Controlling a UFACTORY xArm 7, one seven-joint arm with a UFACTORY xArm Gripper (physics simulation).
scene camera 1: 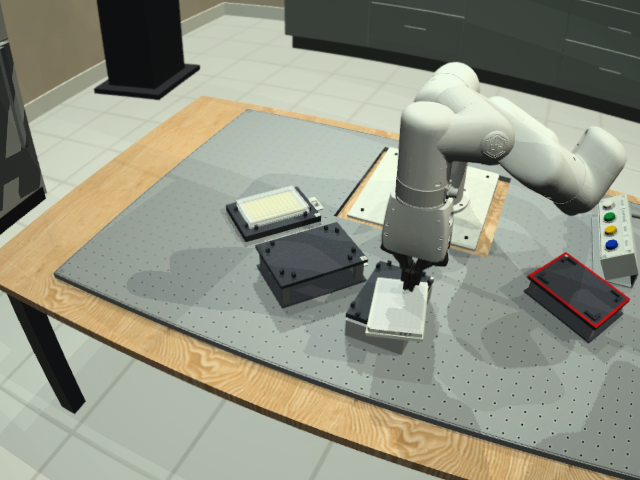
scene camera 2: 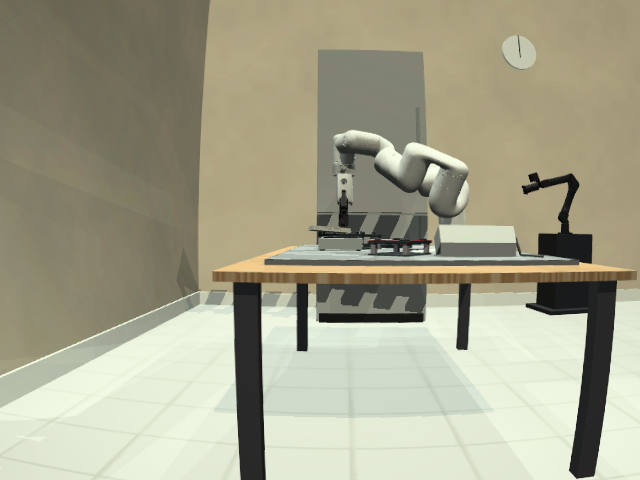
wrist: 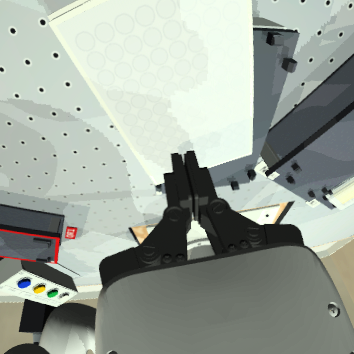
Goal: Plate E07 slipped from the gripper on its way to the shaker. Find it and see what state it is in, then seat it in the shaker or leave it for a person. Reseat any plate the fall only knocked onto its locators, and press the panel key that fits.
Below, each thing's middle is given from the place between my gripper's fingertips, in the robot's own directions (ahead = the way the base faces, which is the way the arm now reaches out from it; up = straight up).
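From my hand: white well plate (scene camera 1: 395,313), 10 mm to the right, 50 mm ahead, 10 mm below; dark lidded box (scene camera 1: 357,315), 30 mm to the right, 10 mm ahead, 50 mm below.
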